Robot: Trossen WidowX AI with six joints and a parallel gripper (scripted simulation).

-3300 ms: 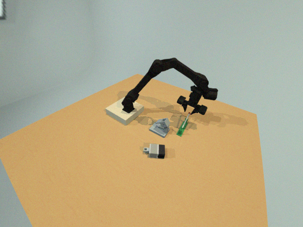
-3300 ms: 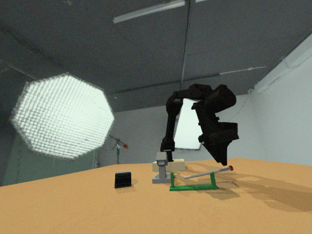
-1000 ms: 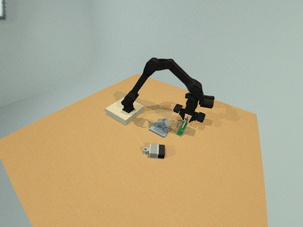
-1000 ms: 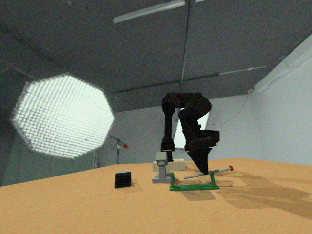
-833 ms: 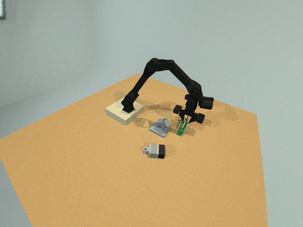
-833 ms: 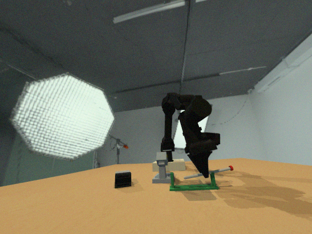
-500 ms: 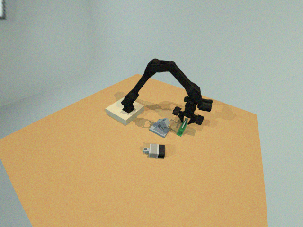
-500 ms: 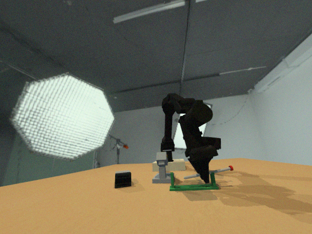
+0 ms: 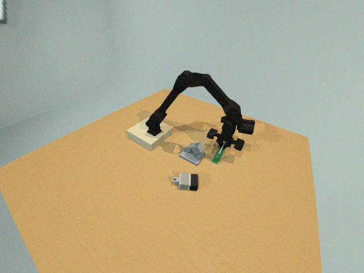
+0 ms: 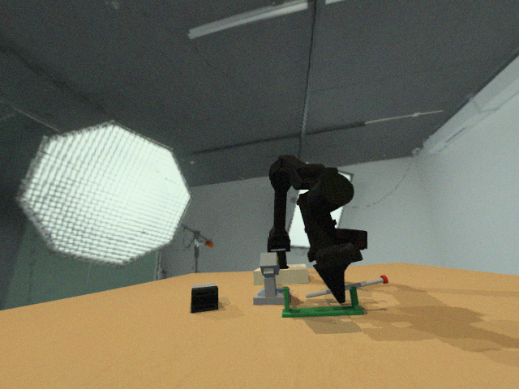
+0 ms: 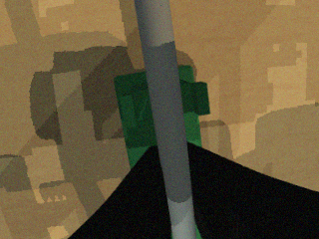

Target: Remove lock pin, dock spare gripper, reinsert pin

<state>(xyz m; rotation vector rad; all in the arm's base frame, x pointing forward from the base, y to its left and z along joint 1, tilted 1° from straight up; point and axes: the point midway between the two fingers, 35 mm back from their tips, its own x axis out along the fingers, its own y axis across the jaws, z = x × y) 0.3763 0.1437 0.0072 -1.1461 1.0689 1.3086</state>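
Right now my gripper tip is 4 cm to the left of the green rack and 1 cm below it. From my gripper tip the other things lie so: spare gripper 6 cm behind, 30 cm to the right; grey mount 10 cm behind, 14 cm to the right, 4 cm above.
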